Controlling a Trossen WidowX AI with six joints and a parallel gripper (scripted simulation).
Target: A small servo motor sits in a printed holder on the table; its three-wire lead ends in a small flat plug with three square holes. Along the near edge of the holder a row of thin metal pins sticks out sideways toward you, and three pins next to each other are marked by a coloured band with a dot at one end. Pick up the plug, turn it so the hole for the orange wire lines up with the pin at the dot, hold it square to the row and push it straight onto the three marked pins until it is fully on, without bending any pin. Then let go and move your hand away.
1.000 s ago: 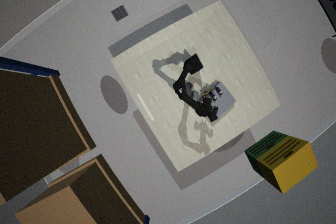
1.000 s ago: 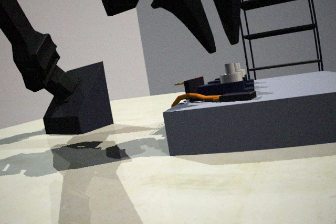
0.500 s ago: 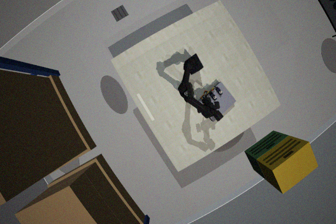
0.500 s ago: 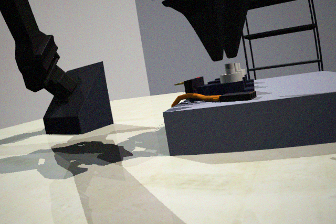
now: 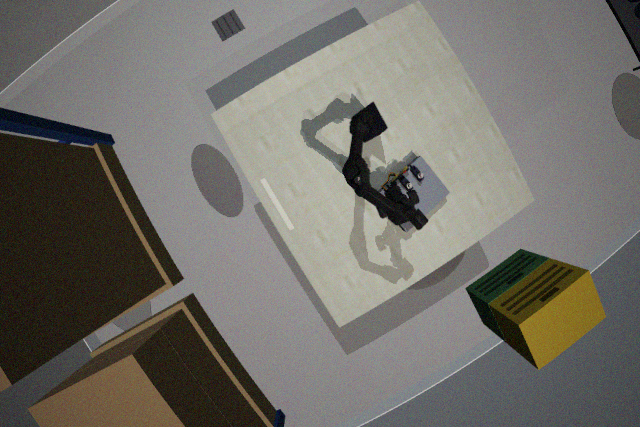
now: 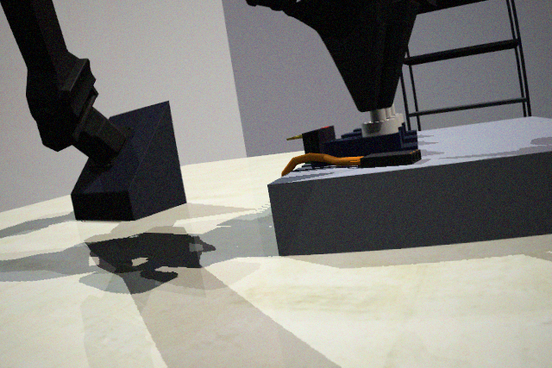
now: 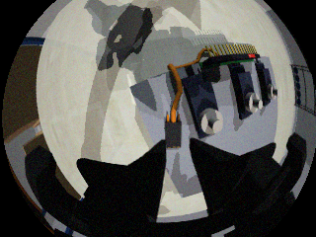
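My gripper tip is 100 mm past the red marked band, 120 mm to the right of it and 10 mm above it. From my gripper tip the other things lie so: dark header: 100 mm behind, 90 mm to the left, 20 mm below; grey holder block: 50 mm ahead, 140 mm to the left, 60 mm below.
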